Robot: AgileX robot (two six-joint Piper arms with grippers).
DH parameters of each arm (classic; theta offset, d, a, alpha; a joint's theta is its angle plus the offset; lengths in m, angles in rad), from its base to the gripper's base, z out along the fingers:
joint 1: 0 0.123 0 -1.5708
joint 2: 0.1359 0 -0.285 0
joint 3: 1.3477 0 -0.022 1.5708
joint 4: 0 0.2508 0 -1.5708
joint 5: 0 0 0.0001 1.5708
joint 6: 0 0.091 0 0
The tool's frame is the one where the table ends.
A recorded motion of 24 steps. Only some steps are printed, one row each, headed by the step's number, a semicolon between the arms.
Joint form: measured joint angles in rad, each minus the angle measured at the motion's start. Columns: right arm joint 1, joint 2, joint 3, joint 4, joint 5, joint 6; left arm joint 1, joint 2, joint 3, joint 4, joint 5, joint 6.
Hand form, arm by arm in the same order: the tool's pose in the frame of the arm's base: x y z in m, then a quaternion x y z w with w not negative. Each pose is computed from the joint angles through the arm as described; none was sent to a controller.
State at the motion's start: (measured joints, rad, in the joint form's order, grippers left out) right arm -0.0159 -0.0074 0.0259 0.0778 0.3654 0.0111; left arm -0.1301 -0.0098 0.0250 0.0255 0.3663 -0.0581
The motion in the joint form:
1: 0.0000 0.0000 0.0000 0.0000 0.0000 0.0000; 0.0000 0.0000 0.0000 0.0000 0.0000 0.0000
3: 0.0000 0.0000 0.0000 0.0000 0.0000 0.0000; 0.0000 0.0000 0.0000 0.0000 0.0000 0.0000
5: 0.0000 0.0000 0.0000 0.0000 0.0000 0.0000; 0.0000 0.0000 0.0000 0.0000 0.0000 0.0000
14: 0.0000 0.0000 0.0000 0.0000 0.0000 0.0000; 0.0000 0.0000 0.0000 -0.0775 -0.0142 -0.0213
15: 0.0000 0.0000 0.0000 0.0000 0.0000 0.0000; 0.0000 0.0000 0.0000 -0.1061 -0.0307 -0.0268
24: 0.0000 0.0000 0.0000 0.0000 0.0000 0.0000; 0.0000 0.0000 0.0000 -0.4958 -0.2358 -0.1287
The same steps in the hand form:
1: 0.0531 0.0017 0.1721 0.03177 0.80289 0.03135 0.59445; 0.0525 -0.0060 0.1723 0.03574 0.80231 -0.04527 0.59411
3: 0.0531 0.0017 0.1721 0.03177 0.80289 0.03135 0.59445; 0.0525 -0.0060 0.1723 0.03574 0.80231 -0.04527 0.59411
5: 0.0531 0.0017 0.1721 0.03177 0.80289 0.03135 0.59445; 0.0525 -0.0060 0.1723 0.03574 0.80231 -0.04527 0.59411
14: 0.0531 0.0017 0.1721 0.03177 0.80289 0.03135 0.59445; 0.0526 -0.0085 0.1736 0.00615 0.79872 -0.08459 0.59569
15: 0.0531 0.0017 0.1721 0.03177 0.80289 0.03135 0.59445; 0.0529 -0.0094 0.1751 -0.00420 0.79356 -0.09866 0.60043
24: 0.0531 0.0017 0.1721 0.03177 0.80289 0.03135 0.59445; 0.0554 -0.0127 0.1947 -0.16725 0.70301 -0.28358 0.63039

